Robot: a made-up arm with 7 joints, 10 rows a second.
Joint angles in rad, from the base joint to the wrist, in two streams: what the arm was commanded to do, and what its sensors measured. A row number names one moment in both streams.
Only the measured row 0 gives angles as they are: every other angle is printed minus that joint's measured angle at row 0.
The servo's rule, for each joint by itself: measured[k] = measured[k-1] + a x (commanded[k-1-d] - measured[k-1]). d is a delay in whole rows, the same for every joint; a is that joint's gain. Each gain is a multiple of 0.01, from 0.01 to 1. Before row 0 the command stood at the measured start. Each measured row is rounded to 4 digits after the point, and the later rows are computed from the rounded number. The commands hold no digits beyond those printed.
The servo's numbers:
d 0
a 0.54 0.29 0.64 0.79 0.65 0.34 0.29
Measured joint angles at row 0:
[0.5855 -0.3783 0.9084 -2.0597 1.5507 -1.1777 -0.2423]
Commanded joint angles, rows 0 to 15:
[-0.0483 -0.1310 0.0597 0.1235 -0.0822 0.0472 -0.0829]
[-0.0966 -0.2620 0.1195 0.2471 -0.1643 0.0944 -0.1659]
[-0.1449 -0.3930 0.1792 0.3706 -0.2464 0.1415 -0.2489]
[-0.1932 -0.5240 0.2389 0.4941 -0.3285 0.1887 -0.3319]
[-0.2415 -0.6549 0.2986 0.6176 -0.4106 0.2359 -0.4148]
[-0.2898 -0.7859 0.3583 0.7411 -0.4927 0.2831 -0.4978]
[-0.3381 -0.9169 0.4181 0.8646 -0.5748 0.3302 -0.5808]
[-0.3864 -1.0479 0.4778 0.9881 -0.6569 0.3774 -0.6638]
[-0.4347 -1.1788 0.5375 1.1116 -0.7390 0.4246 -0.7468]
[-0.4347 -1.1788 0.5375 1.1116 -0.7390 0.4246 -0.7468]
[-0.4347 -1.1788 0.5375 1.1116 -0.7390 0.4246 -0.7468]
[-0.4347 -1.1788 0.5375 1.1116 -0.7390 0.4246 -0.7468]
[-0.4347 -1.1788 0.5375 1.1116 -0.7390 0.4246 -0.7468]
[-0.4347 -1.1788 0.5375 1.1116 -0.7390 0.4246 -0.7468]
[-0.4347 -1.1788 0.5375 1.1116 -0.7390 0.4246 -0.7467]
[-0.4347 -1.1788 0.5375 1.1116 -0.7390 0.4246 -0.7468]
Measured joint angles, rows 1 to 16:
[-0.0261 -0.0380 0.0382 0.0976 -0.0534 0.0160 -0.0240]
[-0.0642 -0.1030 0.0902 0.2157 -0.1255 0.0427 -0.0652]
[-0.1078 -0.1871 0.1472 0.3381 -0.2041 0.0763 -0.1185]
[-0.1539 -0.2848 0.2059 0.4613 -0.2850 0.1145 -0.1804]
[-0.2012 -0.3921 0.2652 0.5848 -0.3666 0.1558 -0.2484]
[-0.2490 -0.5063 0.3248 0.7083 -0.4486 0.1991 -0.3207]
[-0.2971 -0.6254 0.3845 0.8318 -0.5306 0.2437 -0.3961]
[-0.3453 -0.7479 0.4442 0.9553 -0.6127 0.2892 -0.4737]
[-0.3936 -0.8729 0.5039 1.0788 -0.6948 0.3352 -0.5529]
[-0.4158 -0.9616 0.5254 1.1047 -0.7235 0.3656 -0.6091]
[-0.4260 -1.0246 0.5331 1.1102 -0.7336 0.3857 -0.6490]
[-0.4307 -1.0693 0.5359 1.1113 -0.7371 0.3989 -0.6774]
[-0.4329 -1.1011 0.5369 1.1115 -0.7383 0.4076 -0.6975]
[-0.4339 -1.1236 0.5373 1.1116 -0.7388 0.4134 -0.7118]
[-0.4343 -1.1396 0.5374 1.1116 -0.7389 0.4172 -0.7219]
[-0.4345 -1.1510 0.5375 1.1116 -0.7390 0.4197 -0.7291]

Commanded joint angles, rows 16 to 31:
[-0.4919 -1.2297 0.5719 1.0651 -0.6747 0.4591 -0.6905]
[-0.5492 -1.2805 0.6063 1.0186 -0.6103 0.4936 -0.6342]
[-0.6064 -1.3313 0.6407 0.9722 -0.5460 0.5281 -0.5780]
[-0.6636 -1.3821 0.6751 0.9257 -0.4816 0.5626 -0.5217]
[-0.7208 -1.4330 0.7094 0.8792 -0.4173 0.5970 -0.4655]
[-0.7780 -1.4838 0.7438 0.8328 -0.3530 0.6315 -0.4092]
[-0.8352 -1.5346 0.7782 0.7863 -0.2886 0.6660 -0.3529]
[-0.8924 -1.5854 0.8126 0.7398 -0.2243 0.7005 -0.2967]
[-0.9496 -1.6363 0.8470 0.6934 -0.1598 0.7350 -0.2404]
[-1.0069 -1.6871 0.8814 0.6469 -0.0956 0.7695 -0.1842]
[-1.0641 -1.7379 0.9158 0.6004 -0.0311 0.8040 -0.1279]
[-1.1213 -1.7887 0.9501 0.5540 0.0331 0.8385 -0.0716]
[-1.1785 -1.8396 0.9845 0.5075 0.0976 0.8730 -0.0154]
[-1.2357 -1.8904 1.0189 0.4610 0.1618 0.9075 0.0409]
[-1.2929 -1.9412 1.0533 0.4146 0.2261 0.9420 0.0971]
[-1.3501 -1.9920 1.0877 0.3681 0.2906 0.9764 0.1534]
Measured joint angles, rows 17 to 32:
[-0.4655 -1.1738 0.5595 1.0749 -0.6972 0.4331 -0.7179]
[-0.5107 -1.2047 0.5895 1.0304 -0.6407 0.4537 -0.6936]
[-0.5624 -1.2414 0.6223 0.9844 -0.5791 0.4790 -0.6601]
[-0.6170 -1.2822 0.6561 0.9380 -0.5157 0.5074 -0.6200]
[-0.6731 -1.3259 0.6902 0.8915 -0.4517 0.5379 -0.5752]
[-0.7297 -1.3717 0.7245 0.8451 -0.3875 0.5697 -0.5271]
[-0.7867 -1.4189 0.7589 0.7986 -0.3232 0.6024 -0.4766]
[-0.8438 -1.4672 0.7933 0.7521 -0.2589 0.6358 -0.4244]
[-0.9009 -1.5162 0.8277 0.7057 -0.1945 0.6695 -0.3710]
[-0.9581 -1.5658 0.8621 0.6592 -0.1302 0.7035 -0.3168]
[-1.0153 -1.6157 0.8965 0.6127 -0.0658 0.7377 -0.2620]
[-1.0725 -1.6659 0.9308 0.5663 -0.0015 0.7720 -0.2068]
[-1.1297 -1.7163 0.9652 0.5198 0.0629 0.8063 -0.1513]
[-1.1869 -1.7668 0.9996 0.4733 0.1272 0.8407 -0.0956]
[-1.2441 -1.8174 1.0340 0.4269 0.1915 0.8751 -0.0397]
[-1.3013 -1.8680 1.0684 0.3804 0.2559 0.9095 0.0163]

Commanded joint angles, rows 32 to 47:
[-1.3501 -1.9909 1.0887 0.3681 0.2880 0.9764 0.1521]
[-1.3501 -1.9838 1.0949 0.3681 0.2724 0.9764 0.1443]
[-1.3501 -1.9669 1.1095 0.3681 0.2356 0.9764 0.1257]
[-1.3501 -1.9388 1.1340 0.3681 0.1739 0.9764 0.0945]
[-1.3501 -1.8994 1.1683 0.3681 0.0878 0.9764 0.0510]
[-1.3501 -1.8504 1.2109 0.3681 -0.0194 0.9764 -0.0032]
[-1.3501 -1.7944 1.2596 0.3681 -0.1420 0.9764 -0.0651]
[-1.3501 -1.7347 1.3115 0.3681 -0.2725 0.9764 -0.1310]
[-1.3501 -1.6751 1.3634 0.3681 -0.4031 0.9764 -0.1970]
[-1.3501 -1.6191 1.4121 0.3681 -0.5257 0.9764 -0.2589]
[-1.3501 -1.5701 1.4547 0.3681 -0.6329 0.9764 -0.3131]
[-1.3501 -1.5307 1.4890 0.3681 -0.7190 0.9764 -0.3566]
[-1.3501 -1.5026 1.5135 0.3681 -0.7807 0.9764 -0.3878]
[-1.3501 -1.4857 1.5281 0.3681 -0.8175 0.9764 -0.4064]
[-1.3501 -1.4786 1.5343 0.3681 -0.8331 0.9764 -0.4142]
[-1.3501 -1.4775 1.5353 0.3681 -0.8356 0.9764 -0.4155]
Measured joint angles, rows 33 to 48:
[-1.3277 -1.9036 1.0814 0.3707 0.2768 0.9322 0.0557]
[-1.3398 -1.9269 1.0900 0.3686 0.2739 0.9472 0.0814]
[-1.3454 -1.9385 1.1025 0.3682 0.2490 0.9571 0.0942]
[-1.3479 -1.9386 1.1227 0.3681 0.2002 0.9637 0.0943]
[-1.3491 -1.9272 1.1519 0.3681 0.1271 0.9680 0.0817]
[-1.3496 -1.9049 1.1897 0.3681 0.0319 0.9709 0.0571]
[-1.3499 -1.8729 1.2344 0.3681 -0.0811 0.9728 0.0217]
[-1.3500 -1.8328 1.2837 0.3681 -0.2055 0.9740 -0.0226]
[-1.3501 -1.7871 1.3347 0.3681 -0.3339 0.9748 -0.0732]
[-1.3501 -1.7384 1.3842 0.3681 -0.4586 0.9753 -0.1271]
[-1.3501 -1.6896 1.4293 0.3681 -0.5719 0.9757 -0.1810]
[-1.3501 -1.6435 1.4675 0.3681 -0.6675 0.9759 -0.2319]
[-1.3501 -1.6026 1.4969 0.3681 -0.7411 0.9761 -0.2771]
[-1.3501 -1.5687 1.5169 0.3681 -0.7908 0.9762 -0.3146]
[-1.3501 -1.5426 1.5280 0.3681 -0.8183 0.9763 -0.3435]
[-1.3501 -1.5237 1.5327 0.3681 -0.8295 0.9763 -0.3644]

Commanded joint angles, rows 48 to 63:
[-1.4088 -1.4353 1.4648 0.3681 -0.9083 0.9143 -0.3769]
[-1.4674 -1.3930 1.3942 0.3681 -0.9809 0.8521 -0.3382]
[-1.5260 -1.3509 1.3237 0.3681 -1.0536 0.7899 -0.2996]
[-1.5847 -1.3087 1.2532 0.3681 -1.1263 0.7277 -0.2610]
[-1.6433 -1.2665 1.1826 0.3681 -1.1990 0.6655 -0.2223]
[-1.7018 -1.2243 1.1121 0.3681 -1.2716 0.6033 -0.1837]
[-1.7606 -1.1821 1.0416 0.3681 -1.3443 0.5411 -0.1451]
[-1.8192 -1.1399 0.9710 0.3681 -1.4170 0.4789 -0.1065]
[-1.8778 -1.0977 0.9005 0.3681 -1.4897 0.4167 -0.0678]
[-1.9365 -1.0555 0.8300 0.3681 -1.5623 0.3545 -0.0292]
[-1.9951 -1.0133 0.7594 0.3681 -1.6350 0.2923 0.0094]
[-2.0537 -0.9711 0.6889 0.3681 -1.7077 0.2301 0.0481]
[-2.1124 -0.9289 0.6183 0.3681 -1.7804 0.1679 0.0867]
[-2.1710 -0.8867 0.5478 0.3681 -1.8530 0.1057 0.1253]
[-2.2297 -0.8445 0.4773 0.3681 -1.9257 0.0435 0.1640]
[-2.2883 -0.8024 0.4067 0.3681 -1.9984 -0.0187 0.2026]
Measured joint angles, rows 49 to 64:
[-1.3818 -1.4981 1.4892 0.3681 -0.8807 0.9552 -0.3680]
[-1.4280 -1.4676 1.4284 0.3681 -0.9458 0.9201 -0.3594]
[-1.4809 -1.4338 1.3614 0.3681 -1.0159 0.8758 -0.3421]
[-1.5370 -1.3975 1.2922 0.3681 -1.0877 0.8254 -0.3186]
[-1.5944 -1.3595 1.2221 0.3681 -1.1600 0.7710 -0.2907]
[-1.6524 -1.3203 1.1517 0.3681 -1.2325 0.7140 -0.2597]
[-1.7108 -1.2802 1.0812 0.3681 -1.3052 0.6552 -0.2265]
[-1.7693 -1.2395 1.0107 0.3681 -1.3779 0.5953 -0.1917]
[-1.8279 -1.1984 0.9402 0.3681 -1.4506 0.5346 -0.1558]
[-1.8865 -1.1570 0.8697 0.3681 -1.5232 0.4734 -0.1191]
[-1.9451 -1.1153 0.7991 0.3681 -1.5959 0.4118 -0.0818]
[-2.0037 -1.0735 0.7286 0.3681 -1.6686 0.3500 -0.0441]
[-2.0624 -1.0316 0.6580 0.3681 -1.7413 0.2881 -0.0062]
[-2.1210 -0.9896 0.5875 0.3681 -1.8139 0.2261 0.0319]
[-2.1797 -0.9475 0.5170 0.3681 -1.8866 0.1640 0.0702]
[-2.2383 -0.9054 0.4464 0.3681 -1.9593 0.1019 0.1086]

